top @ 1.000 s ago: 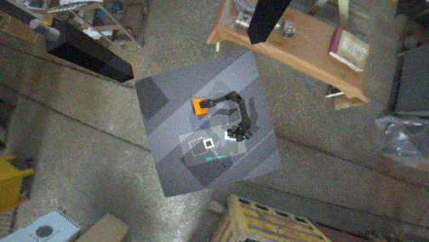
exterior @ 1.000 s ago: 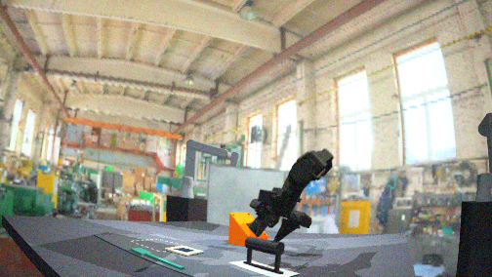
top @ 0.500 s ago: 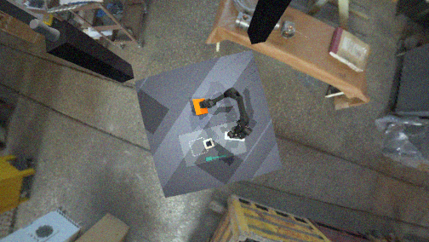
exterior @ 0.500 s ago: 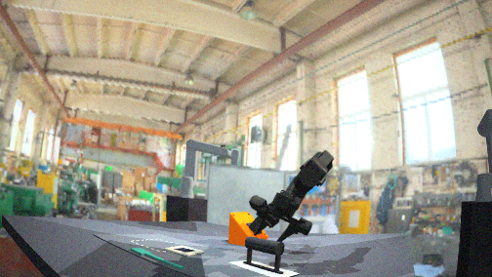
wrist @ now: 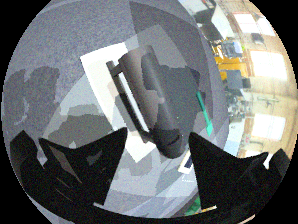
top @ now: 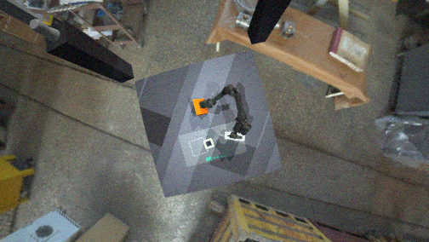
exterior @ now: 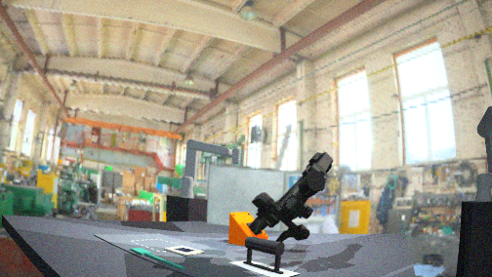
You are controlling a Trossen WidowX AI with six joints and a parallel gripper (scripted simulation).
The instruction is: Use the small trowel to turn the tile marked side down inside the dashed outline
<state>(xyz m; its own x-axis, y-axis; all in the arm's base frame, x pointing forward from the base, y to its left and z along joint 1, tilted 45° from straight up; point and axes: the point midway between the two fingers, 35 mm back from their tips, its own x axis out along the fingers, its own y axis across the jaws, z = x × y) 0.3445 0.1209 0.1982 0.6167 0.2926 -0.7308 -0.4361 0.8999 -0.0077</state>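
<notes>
Now: the tile 26 cm to the right of my gripper tip, 8 cm below it and 2 cm ahead of it. Also, from my gripper tip: teal bar: 25 cm to the right, 17 cm ahead, 8 cm below.
</notes>
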